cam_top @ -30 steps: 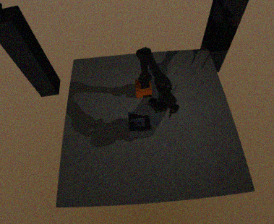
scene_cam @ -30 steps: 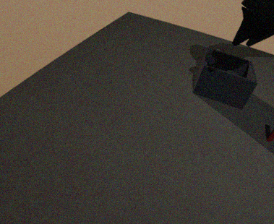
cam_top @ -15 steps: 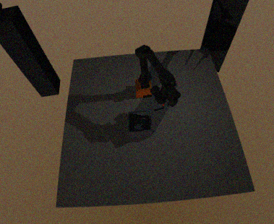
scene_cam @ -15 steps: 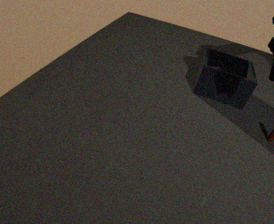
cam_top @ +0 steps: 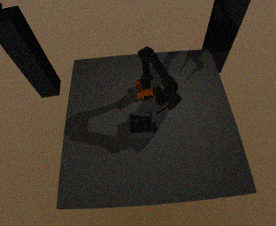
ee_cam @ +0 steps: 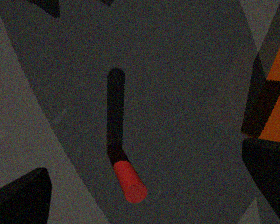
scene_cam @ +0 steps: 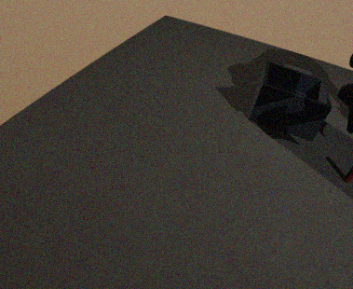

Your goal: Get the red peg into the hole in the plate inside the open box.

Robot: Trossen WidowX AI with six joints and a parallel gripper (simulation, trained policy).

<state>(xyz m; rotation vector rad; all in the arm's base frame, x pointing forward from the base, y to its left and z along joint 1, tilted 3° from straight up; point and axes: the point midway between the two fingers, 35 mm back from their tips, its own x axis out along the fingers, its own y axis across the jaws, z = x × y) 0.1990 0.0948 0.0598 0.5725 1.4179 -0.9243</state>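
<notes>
Right now my gripper tip is 80 mm above the red peg, 30 mm to the right of it and 20 mm past it. Also, from my gripper tip: box 170 mm to the right, 120 mm ahead, 90 mm below.
</notes>
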